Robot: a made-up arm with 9 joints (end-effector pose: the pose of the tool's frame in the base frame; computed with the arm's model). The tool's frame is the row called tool.
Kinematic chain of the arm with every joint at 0, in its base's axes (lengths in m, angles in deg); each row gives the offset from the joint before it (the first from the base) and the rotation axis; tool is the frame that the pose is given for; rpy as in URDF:
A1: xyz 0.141 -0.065 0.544 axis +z
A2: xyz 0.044 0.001 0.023 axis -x
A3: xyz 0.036 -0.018 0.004 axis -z
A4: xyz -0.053 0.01 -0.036 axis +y
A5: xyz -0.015 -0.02 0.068 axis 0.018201 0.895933 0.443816
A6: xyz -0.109 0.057 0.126 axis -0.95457 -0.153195 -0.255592
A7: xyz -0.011 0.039 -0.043 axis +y
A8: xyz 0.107 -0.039 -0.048 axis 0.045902 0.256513 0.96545
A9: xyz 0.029 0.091 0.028 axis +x
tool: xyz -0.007 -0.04 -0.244 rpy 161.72 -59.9 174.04
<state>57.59 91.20 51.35 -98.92 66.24 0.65 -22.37 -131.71 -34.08</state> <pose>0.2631 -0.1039 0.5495 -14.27 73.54 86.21</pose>
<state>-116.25 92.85 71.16 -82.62 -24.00 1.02 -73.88 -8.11 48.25</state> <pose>0.1135 -0.3012 0.1804 24.26 -71.16 99.97</pose>
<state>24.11 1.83 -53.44 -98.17 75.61 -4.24 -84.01 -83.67 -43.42</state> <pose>0.1625 -0.1523 0.6123 46.01 -102.62 -100.40</pose>
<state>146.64 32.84 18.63 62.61 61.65 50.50 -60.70 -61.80 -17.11</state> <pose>0.0379 0.1463 0.4127 98.89 -121.52 86.17</pose>
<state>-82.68 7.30 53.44 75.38 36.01 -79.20 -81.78 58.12 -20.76</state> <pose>0.1521 -0.3217 0.4514 103.74 18.90 130.97</pose>
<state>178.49 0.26 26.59 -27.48 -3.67 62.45 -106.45 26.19 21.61</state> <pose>0.0183 -0.1767 0.7547 -98.38 16.75 30.35</pose>
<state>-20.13 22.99 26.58 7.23 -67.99 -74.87 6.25 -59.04 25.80</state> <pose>0.5622 0.1298 0.6214 13.56 111.54 110.64</pose>
